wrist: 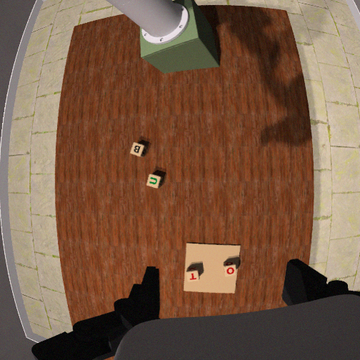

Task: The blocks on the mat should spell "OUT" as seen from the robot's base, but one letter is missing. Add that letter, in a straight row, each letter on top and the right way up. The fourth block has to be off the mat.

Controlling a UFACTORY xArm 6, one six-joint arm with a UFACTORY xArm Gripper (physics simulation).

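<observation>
A tan mat point(212, 286) lies in the lower middle of the wrist view. A block with a red T point(193, 276) stands near its left edge, and a block with a red O point(230, 270) near its right edge, with a gap between them. The T is upside down in this view, so upright as seen from the base. A block with a green U point(153, 181) on top and a block with a black B point(137, 149) on top stand off the mat, up and to the left. My gripper point(224, 285) is open and empty, high above the table, its fingers either side of the mat in the view.
The robot's green base block point(180, 52) and grey arm point(155, 17) are at the top of the view. The brown wooden table top point(240, 200) has pale stone paving point(332, 175) around it. A dark shadow falls on the table's upper right.
</observation>
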